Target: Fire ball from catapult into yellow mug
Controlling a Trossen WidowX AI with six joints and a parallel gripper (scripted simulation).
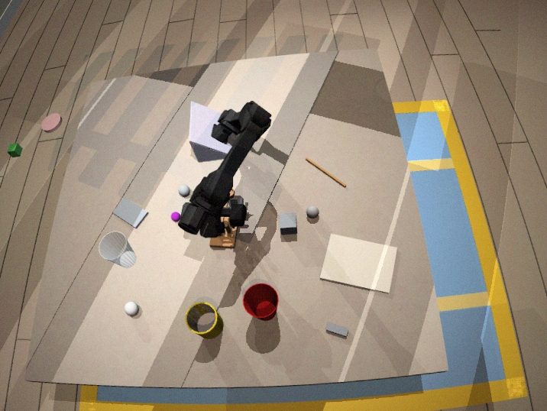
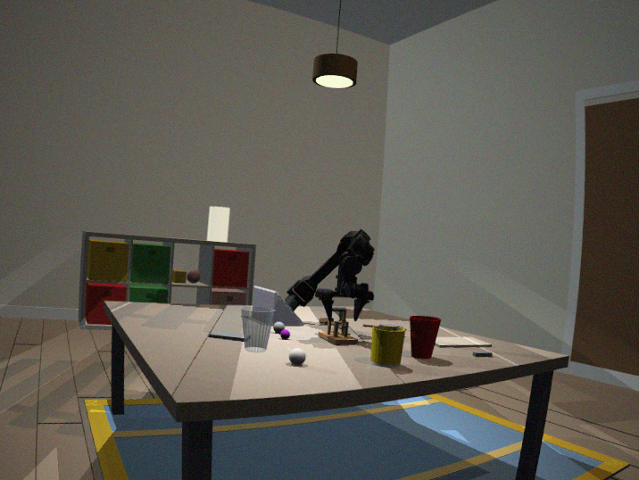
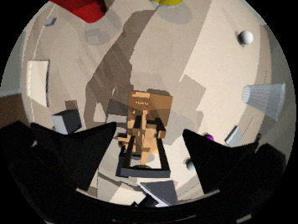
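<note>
The purple ball is 17 cm to the right of my gripper tip, 6 cm below it and 6 cm behind it. From my gripper tip the other things lie so: red cup 24 cm ahead, 15 cm to the left, 4 cm below; then wooden catapult 7 cm behind, 2 cm to the left, 2 cm below; then grey cube 21 cm to the left, 5 cm below, 3 cm behind.
</note>
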